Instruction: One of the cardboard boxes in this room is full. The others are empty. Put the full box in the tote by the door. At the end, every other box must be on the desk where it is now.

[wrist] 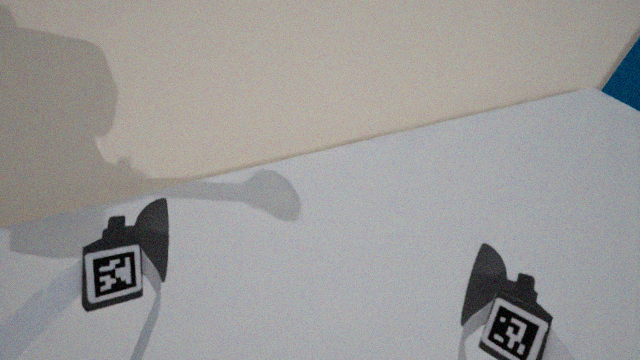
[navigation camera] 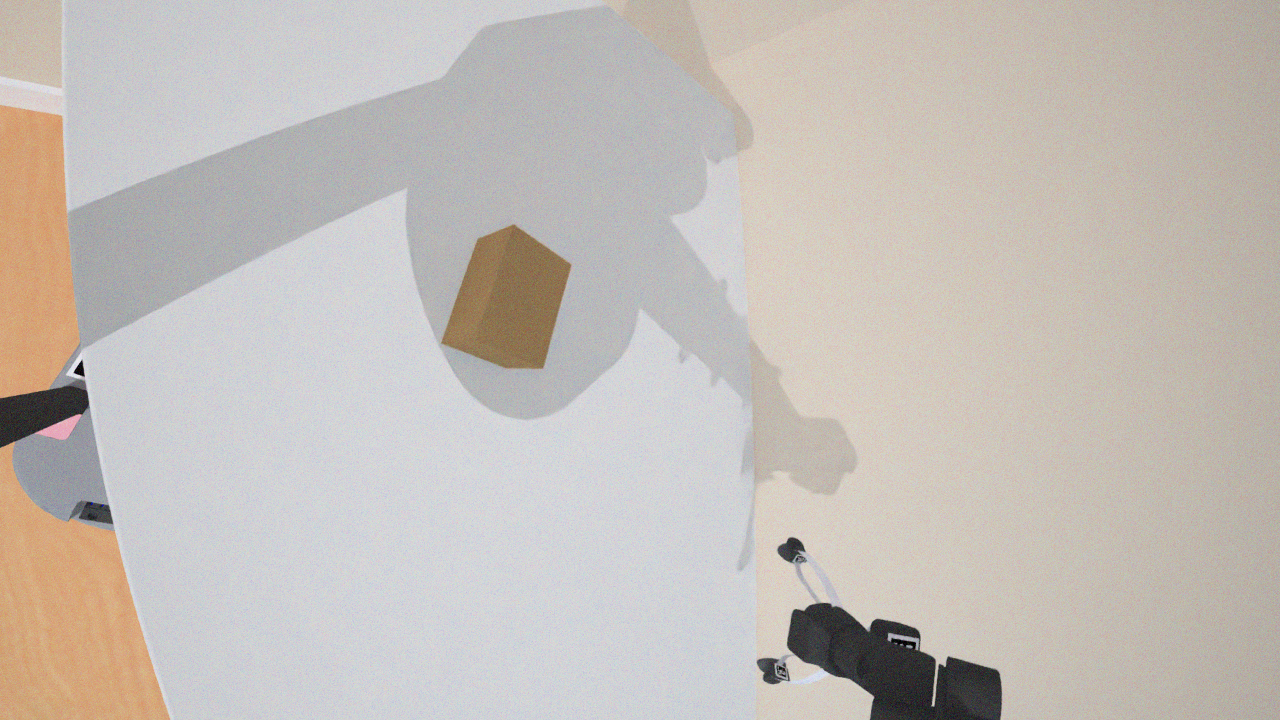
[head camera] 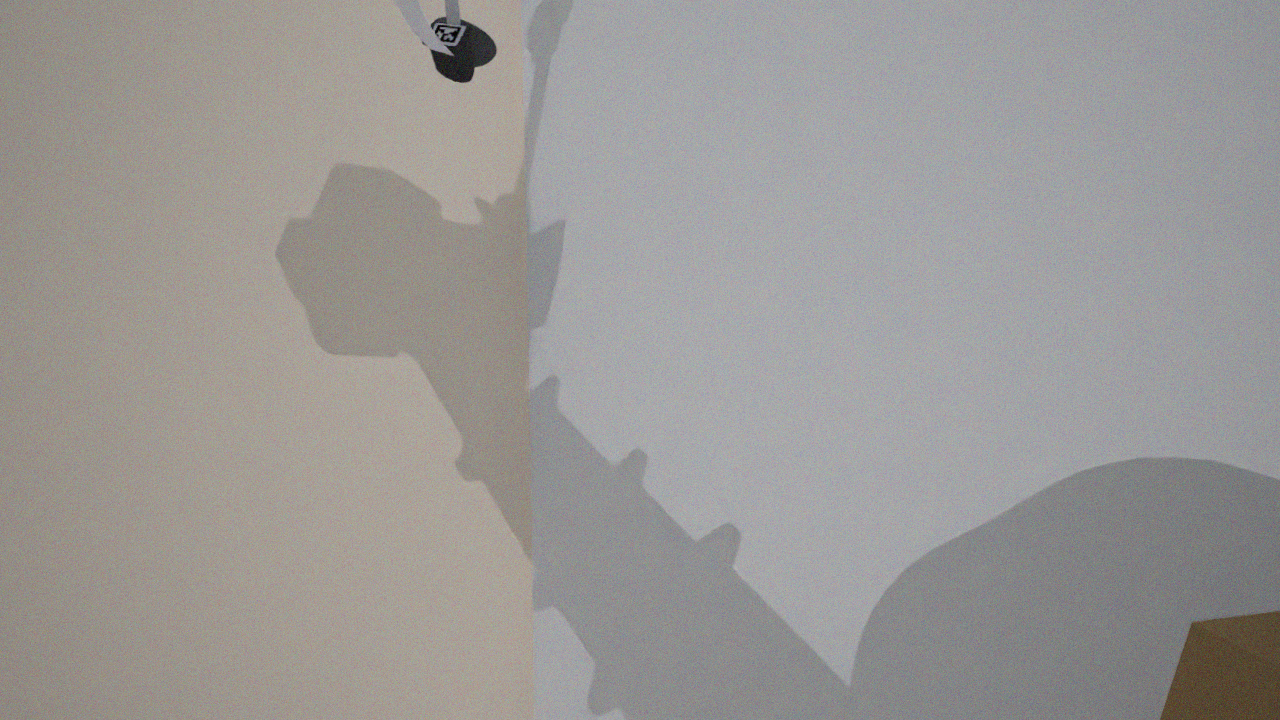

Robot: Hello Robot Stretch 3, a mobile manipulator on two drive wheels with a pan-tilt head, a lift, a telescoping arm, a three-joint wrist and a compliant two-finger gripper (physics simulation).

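Places are measured from the robot's base along level axes (x ahead, y left, z up), in centimetres.
Where they show: gripper, fingertip midpoint: (wrist: 318,249) (navigation camera: 777,605).
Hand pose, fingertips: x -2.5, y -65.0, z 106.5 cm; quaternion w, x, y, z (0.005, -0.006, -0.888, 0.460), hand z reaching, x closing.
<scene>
After its pixels a point has its place.
A brown cardboard box (head camera: 1239,671) {z 100.0, x 14.3, y -15.2 cm} (navigation camera: 523,308) {z 100.0, x 17.0, y -13.2 cm} stands on the pale desk (head camera: 850,268) {z 95.0, x 9.9, y -39.2 cm} (navigation camera: 313,501) {z 95.0, x 0.6, y -7.3 cm} (wrist: 350,220) {z 95.0, x -5.6, y -76.9 cm}. In the head view part of it shows at the lower right corner. Whether it is full cannot be seen. My gripper (navigation camera: 782,608) {z 106.5, x -2.5, y -65.0 cm} (wrist: 318,249) {z 106.5, x -2.5, y -65.0 cm} is open, with nothing between its fingers. In the navigation view it is at the lower right, beyond the desk's wall-side edge in the picture and well apart from the box. In the head view one fingertip shows at the top left. The tote and the door do not show.
A beige wall (head camera: 223,537) {z 116.6, x 39.8, y -64.8 cm} (navigation camera: 1029,268) {z 137.7, x 48.8, y -59.3 cm} (wrist: 325,65) {z 105.2, x -0.9, y -89.9 cm} runs along the desk's edge. A blue surface (wrist: 625,77) {z 96.5, x -60.8, y -122.5 cm} shows at the right of the wrist view. My grey base (navigation camera: 53,474) {z 16.0, x -18.9, y 10.6 cm} shows partly past the desk's left edge, over the wooden floor (navigation camera: 44,608) {z 0.0, x -46.7, y 3.6 cm}. Shadows cross desk and wall.
</scene>
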